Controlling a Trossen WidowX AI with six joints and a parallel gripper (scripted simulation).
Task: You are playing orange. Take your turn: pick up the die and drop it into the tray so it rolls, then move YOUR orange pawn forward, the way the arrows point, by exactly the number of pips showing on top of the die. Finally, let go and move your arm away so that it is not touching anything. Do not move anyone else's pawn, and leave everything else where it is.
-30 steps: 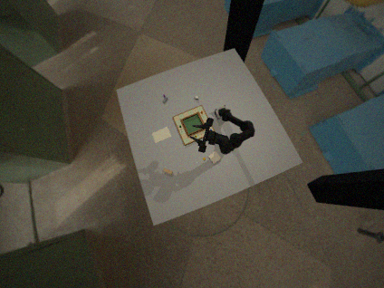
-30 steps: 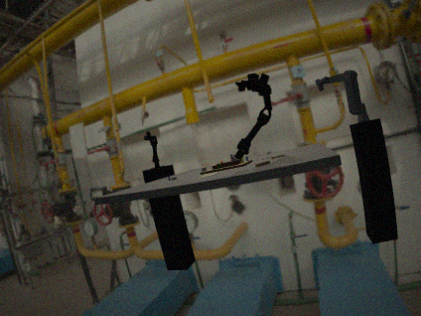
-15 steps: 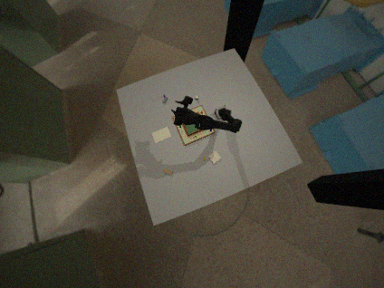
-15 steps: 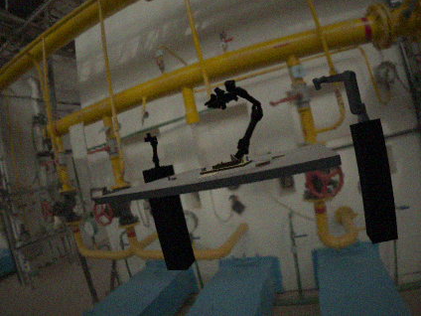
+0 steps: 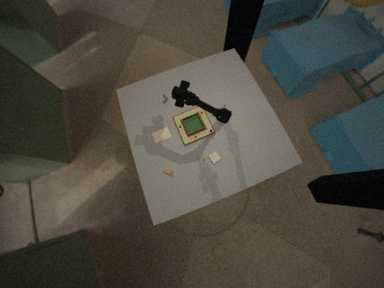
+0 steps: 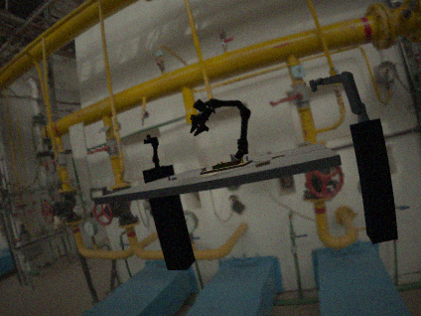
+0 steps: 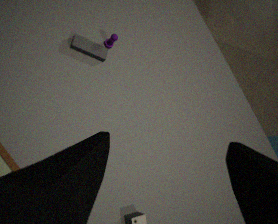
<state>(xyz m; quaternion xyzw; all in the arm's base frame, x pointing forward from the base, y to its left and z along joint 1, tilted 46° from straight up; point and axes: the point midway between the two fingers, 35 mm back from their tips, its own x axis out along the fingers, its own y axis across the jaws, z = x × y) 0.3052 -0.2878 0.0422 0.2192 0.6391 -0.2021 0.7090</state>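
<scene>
My gripper tip is 26 cm above the white die, 16 cm past it and 4 cm to the left of it. Round my gripper tip: orange pawn: 24 cm below, 14 cm behind, 12 cm to the left; then green tray: 26 cm below, 19 cm to the left, 3 cm behind; then grey piece: 26 cm below, 15 cm to the right, 12 cm ahead.
</scene>
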